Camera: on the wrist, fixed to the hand. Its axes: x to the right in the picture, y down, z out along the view.
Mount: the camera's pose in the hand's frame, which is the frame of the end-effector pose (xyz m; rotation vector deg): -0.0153 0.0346 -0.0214 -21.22 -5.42 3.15
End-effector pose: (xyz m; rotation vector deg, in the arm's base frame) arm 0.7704 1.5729 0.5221 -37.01 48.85 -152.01
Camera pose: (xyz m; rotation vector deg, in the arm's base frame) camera 0.7773 1.5619 0.4806 -46.52 76.04 -138.20
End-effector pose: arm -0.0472 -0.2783 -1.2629 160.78 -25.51 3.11
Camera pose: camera -0.0722 -0.2988 -1.2339 139.77 -28.51 -7.80
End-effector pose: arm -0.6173 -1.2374 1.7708 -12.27 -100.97 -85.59
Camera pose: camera -0.5769 -1.2410 1.7865 -30.03 -87.34 -102.32
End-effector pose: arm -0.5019 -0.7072 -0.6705 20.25 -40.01 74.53
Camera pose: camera -0.5308 -0.6970 -0.7013 5.44 -58.18 67.72
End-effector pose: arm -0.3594 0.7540 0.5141 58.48 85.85 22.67
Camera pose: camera -0.3682 0.7679 0.5543 44.42 71.94 36.07
